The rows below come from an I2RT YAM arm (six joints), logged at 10 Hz.
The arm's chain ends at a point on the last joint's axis. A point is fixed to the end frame.
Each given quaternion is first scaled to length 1.
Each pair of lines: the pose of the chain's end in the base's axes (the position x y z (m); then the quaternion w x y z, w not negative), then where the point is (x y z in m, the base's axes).
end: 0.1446 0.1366 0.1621 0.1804 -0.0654 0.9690 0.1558
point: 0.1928 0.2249 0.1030
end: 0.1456 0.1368 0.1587 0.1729 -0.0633 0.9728 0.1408
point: 0.1936 0.2229 0.0962
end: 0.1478 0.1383 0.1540 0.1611 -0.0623 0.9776 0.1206
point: 0.1948 0.2214 0.0869
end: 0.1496 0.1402 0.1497 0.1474 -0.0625 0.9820 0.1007
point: 0.1951 0.2202 0.0780
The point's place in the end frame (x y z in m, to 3 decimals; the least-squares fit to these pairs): -0.029 0.058 0.097
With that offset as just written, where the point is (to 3 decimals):
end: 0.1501 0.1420 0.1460 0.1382 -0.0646 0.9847 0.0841
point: 0.194 0.220 0.071
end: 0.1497 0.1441 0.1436 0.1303 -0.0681 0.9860 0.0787
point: 0.192 0.221 0.067
